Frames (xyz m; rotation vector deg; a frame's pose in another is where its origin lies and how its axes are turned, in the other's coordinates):
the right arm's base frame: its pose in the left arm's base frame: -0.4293 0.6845 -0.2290 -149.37 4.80 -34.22
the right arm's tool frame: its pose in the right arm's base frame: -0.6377 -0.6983 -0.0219 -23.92 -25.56 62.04
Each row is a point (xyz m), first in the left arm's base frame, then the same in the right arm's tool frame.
Working: the left arm's base frame: its pose in the right arm's tool frame: 1.5588 -0.2671 -0.7542 141.69 -83.74 -24.22

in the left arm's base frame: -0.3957 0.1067 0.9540
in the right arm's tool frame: 0.9443 -0.0231 -1.5548
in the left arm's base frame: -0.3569 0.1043 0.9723
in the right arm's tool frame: 0.9574 -0.0572 -1.5775
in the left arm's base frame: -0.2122 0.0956 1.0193
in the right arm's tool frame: 1.0137 -0.1830 -1.6424
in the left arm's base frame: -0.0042 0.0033 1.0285
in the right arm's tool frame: 1.1806 -0.3229 -1.7090
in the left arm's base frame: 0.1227 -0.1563 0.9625
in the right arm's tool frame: 1.3923 -0.3555 -1.7187
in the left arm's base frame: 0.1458 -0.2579 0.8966
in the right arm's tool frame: 1.5092 -0.3241 -1.6954
